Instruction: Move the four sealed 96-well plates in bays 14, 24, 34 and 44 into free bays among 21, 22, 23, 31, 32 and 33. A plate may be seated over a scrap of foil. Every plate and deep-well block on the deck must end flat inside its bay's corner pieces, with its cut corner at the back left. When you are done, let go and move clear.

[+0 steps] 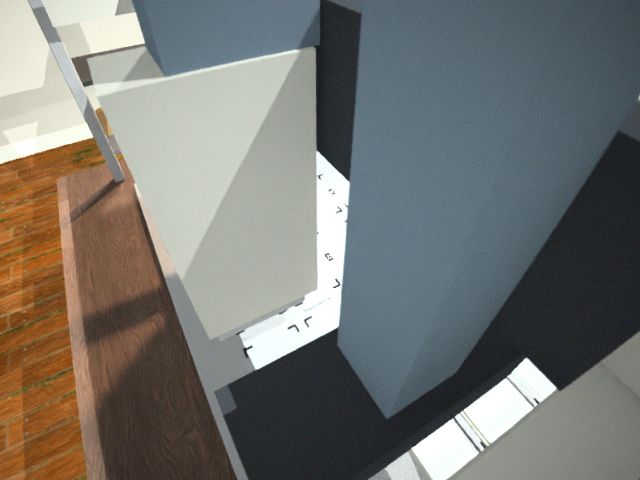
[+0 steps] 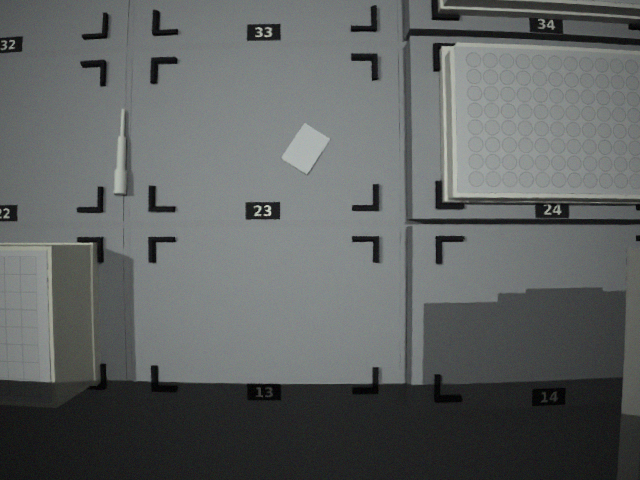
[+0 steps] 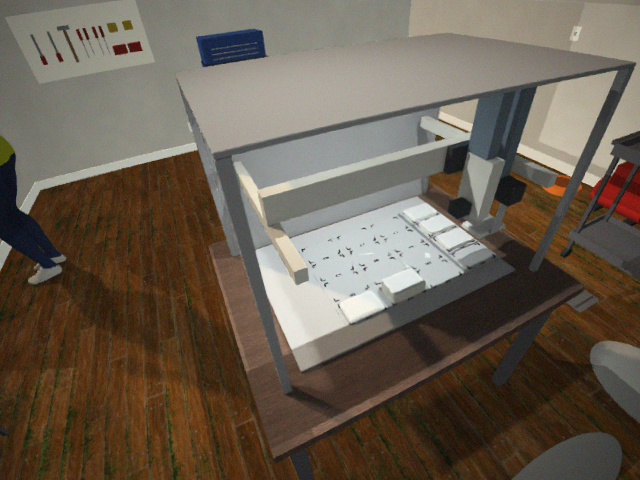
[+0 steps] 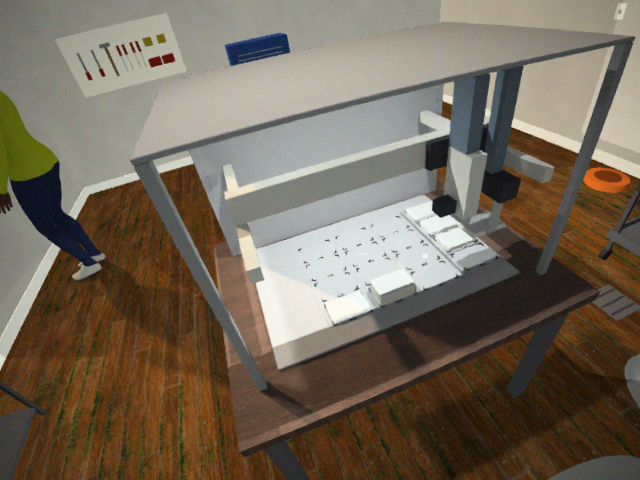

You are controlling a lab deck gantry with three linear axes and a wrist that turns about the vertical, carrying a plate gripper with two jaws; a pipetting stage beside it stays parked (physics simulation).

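Pixels of known places: gripper, fingertip midpoint: [image 3: 483, 225] [image 4: 480, 224]; robot's base, link origin: [image 3: 351, 324] [image 4: 334, 324].
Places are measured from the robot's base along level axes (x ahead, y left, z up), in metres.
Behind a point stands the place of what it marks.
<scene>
My gripper [image 3: 478, 222] {z 0.160, x 0.556, y 0.043 m} [image 4: 474, 221] {z 0.160, x 0.556, y 0.043 m} is raised at the deck's right side. It appears shut on a sealed plate [image 3: 487, 226] {z 0.167, x 0.554, y 0.025 m} [image 4: 481, 224] {z 0.167, x 0.549, y 0.034 m}; the jaws are too small to see clearly. Bay 14 holds no plate, and a stepped shadow lies on it. Sealed plates stand in bay 24 [image 2: 547, 124] {z 0.029, x 0.546, y 0.148 m} [image 3: 454, 238] {z 0.029, x 0.550, y 0.144 m} [image 4: 454, 238] {z 0.029, x 0.547, y 0.145 m}, bay 34 [image 2: 542, 9] {z 0.022, x 0.550, y 0.216 m} [image 3: 438, 223] {z 0.029, x 0.562, y 0.252 m} [image 4: 439, 224] {z 0.029, x 0.550, y 0.244 m} and bay 44 [image 3: 419, 212] {z 0.029, x 0.544, y 0.356 m} [image 4: 419, 210] {z 0.029, x 0.537, y 0.367 m}. A foil scrap [image 2: 306, 148] {z 0.001, x 0.418, y 0.140 m} [image 3: 427, 255] {z 0.001, x 0.416, y 0.139 m} [image 4: 424, 255] {z 0.002, x 0.416, y 0.142 m} lies in bay 23.
A deep-well block [image 2: 20, 315] {z 0.042, x 0.273, y 0.049 m} [image 3: 403, 283] {z 0.042, x 0.222, y 0.035 m} [image 4: 392, 284] {z 0.042, x 0.224, y 0.036 m} stands in bay 12, a plate [image 3: 361, 307] {z 0.015, x 0.057, y 0.032 m} [image 4: 348, 308] {z 0.014, x 0.062, y 0.030 m} in bay 11. A pipette tip [image 2: 120, 155] [image 3: 366, 254] {z 0.003, x 0.212, y 0.256 m} [image 4: 361, 254] {z 0.004, x 0.211, y 0.257 m} lies between bays 22 and 23. The pipetting stage [image 3: 510, 191] [image 4: 501, 186] stands right of the gripper.
</scene>
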